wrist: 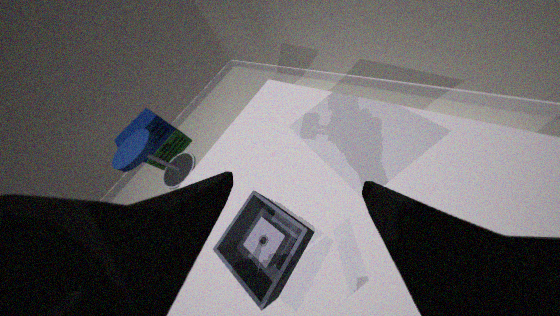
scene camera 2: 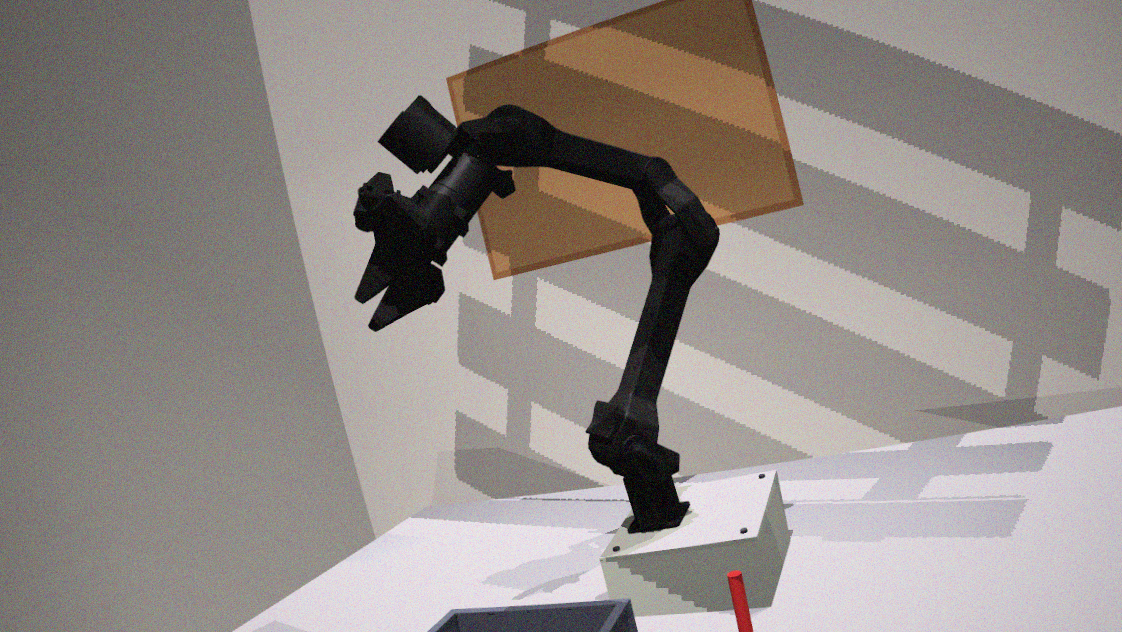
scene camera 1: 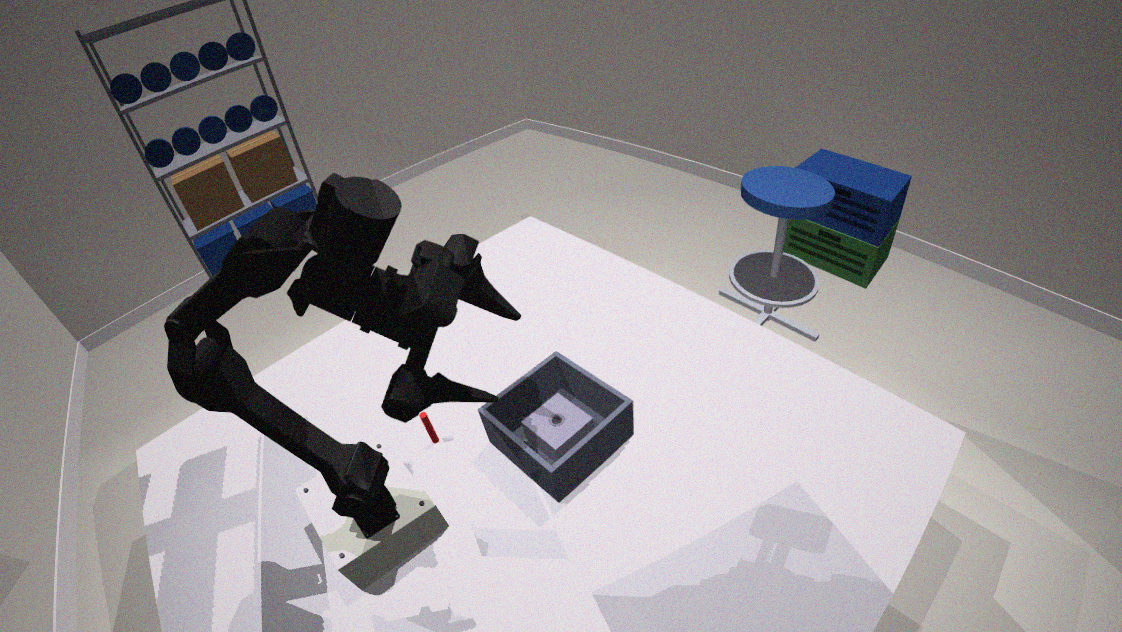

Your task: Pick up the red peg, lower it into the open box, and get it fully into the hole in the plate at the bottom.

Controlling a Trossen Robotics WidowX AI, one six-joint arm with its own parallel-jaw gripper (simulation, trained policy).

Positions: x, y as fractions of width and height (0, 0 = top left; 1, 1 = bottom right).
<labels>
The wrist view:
my gripper: 0.53, 0.58
pale plate: 0.48, 0.76
</labels>
